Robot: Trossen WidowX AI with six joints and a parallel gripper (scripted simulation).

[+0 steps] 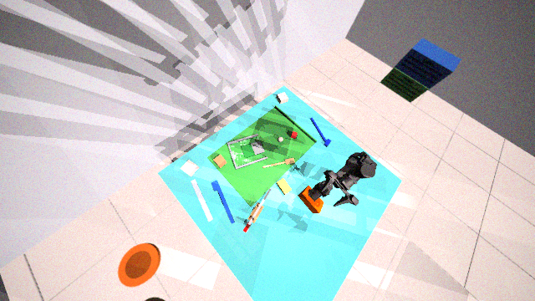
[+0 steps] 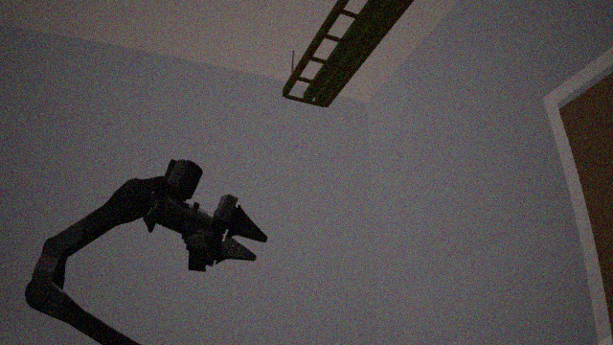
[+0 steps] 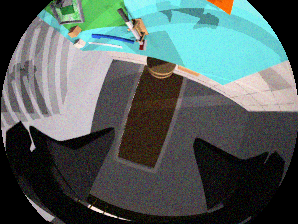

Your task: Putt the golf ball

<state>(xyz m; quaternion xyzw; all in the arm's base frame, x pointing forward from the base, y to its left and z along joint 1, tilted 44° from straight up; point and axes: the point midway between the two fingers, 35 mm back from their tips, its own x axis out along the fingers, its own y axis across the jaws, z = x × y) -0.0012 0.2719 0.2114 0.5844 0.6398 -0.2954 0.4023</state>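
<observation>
The red putter lies 16 cm ahead of my gripper tip, 25 cm to the left of it and 34 cm below it. Also, from my gripper tip: yellow block (17 cm ahead, 1 cm to the left, 38 cm below); then wooden stick (31 cm ahead, 10 cm to the right, 38 cm below); then white golf ball (47 cm ahead, 22 cm to the right, 37 cm below).
</observation>
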